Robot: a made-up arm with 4 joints.
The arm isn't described. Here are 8 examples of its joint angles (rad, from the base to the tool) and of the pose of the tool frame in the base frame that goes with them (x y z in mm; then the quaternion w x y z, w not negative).
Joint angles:
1: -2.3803 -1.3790 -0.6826 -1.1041
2: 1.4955 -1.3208 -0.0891 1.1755
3: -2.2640 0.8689 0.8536 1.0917
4: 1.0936 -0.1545 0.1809 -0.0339
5: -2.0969 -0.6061 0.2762 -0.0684
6: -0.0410 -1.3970 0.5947 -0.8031
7: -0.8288 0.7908 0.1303 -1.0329
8: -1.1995 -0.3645 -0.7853 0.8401
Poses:
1: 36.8 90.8 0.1 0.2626 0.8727 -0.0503 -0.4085
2: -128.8 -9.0 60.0 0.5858 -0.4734 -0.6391 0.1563
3: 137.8 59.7 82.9 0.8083 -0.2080 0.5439 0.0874
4: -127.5 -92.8 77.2 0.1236 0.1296 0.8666 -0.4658
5: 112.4 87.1 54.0 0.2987 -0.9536 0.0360 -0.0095
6: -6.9 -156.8 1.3 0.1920 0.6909 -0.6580 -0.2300
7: 92.9 -80.4 129.3 0.7309 -0.6760 0.0901 -0.0265
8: 100.8 -45.4 88.3 0.2103 -0.3909 0.8960 -0.0109
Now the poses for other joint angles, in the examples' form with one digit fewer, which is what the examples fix.
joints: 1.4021 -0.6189 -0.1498 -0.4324
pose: -129 -64 47 0.212 0.229 0.928 -0.203
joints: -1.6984 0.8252 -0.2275 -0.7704
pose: 112 9 136 0.706 -0.547 -0.100 0.439
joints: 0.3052 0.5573 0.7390 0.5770
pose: -78 -152 98 0.302 0.140 0.560 -0.759
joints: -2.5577 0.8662 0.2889 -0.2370
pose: 82 113 118 0.659 -0.555 -0.077 0.501
